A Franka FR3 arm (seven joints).
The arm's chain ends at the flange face. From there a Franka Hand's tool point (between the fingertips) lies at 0.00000 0.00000 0.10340 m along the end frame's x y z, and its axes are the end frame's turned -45 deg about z.
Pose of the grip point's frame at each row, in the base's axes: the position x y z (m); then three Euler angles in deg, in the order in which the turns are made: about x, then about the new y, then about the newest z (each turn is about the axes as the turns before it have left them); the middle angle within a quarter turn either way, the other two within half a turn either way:
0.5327, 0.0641, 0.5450, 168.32, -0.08, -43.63
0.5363, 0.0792, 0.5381, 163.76, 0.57, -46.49
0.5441, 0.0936, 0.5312, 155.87, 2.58, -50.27
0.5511, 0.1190, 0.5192, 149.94, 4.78, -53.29
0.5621, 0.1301, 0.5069, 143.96, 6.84, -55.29
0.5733, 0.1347, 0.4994, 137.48, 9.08, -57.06
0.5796, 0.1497, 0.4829, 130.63, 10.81, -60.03
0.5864, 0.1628, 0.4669, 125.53, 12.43, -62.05
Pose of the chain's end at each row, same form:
0.5328, 0.0850, 0.6463, 168.32, -0.08, 1.37
0.5353, 0.1081, 0.6374, 163.76, 0.57, -1.49
0.5394, 0.1358, 0.6255, 155.87, 2.58, -5.27
0.5425, 0.1706, 0.6084, 149.94, 4.78, -8.29
0.5498, 0.1905, 0.5899, 143.96, 6.84, -10.29
0.5570, 0.2037, 0.5747, 137.48, 9.08, -12.06
0.5602, 0.2268, 0.5490, 130.63, 10.81, -15.03
0.5641, 0.2450, 0.5256, 125.53, 12.43, -17.05

